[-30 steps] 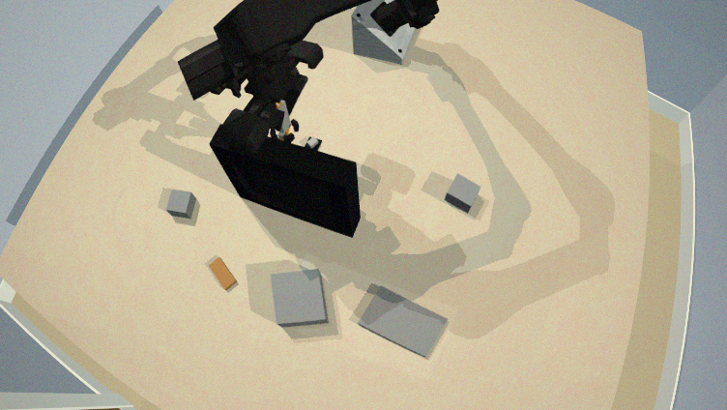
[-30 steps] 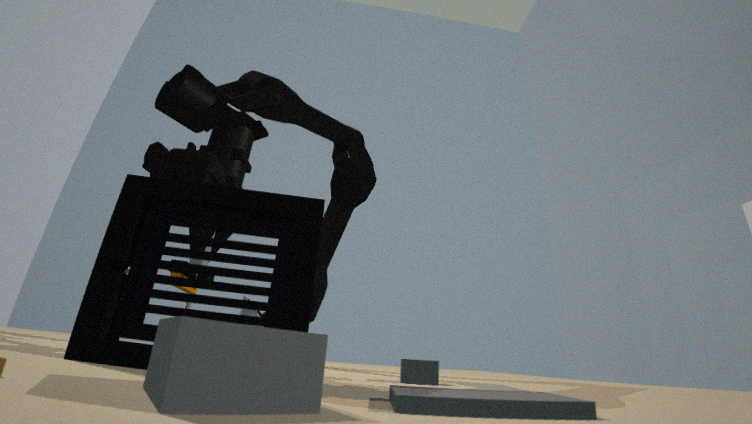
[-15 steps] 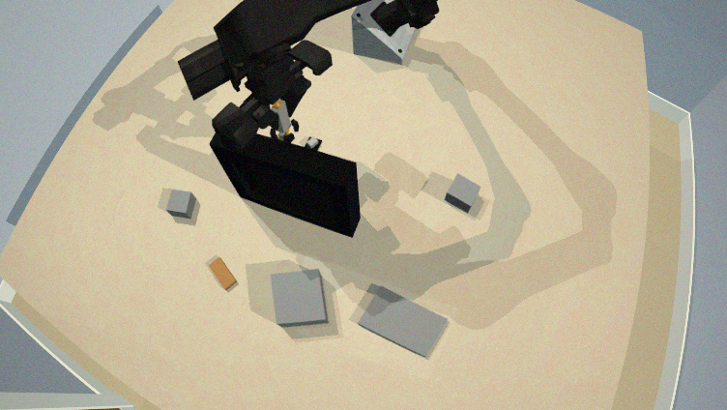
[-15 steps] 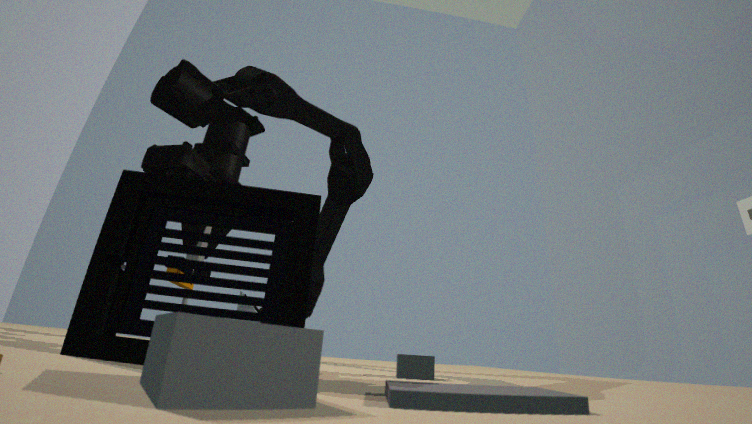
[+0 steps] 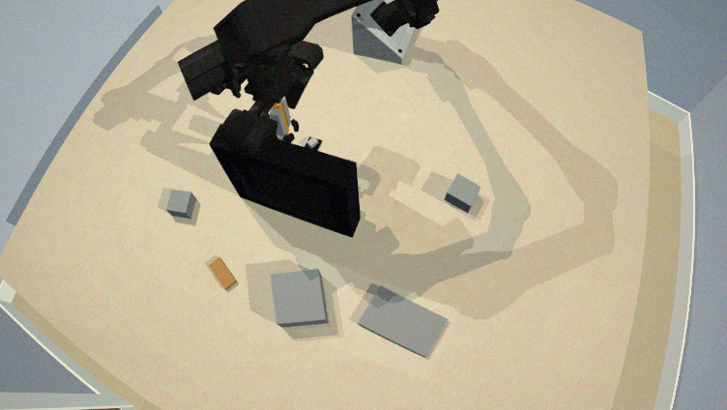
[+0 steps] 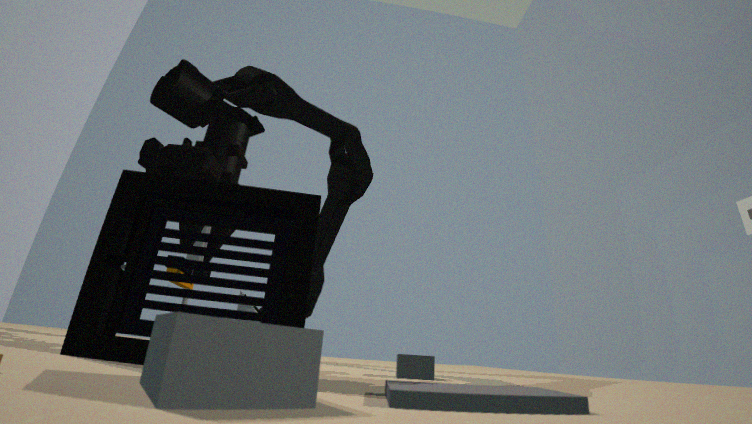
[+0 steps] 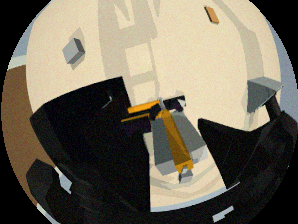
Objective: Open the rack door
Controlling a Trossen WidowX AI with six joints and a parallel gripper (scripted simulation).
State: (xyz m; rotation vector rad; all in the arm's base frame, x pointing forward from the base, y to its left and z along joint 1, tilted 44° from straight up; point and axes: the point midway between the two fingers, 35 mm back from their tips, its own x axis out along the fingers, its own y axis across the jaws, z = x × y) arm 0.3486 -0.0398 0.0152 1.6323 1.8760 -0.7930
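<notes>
My gripper tip is 20 mm above the upright grey handle and 10 mm to the right of it. The rest, counted from my gripper tip: grey box: 210 mm ahead, 130 mm to the left, 100 mm below; then flat grey slab: 280 mm to the left, 170 mm ahead, 120 mm below.
</notes>
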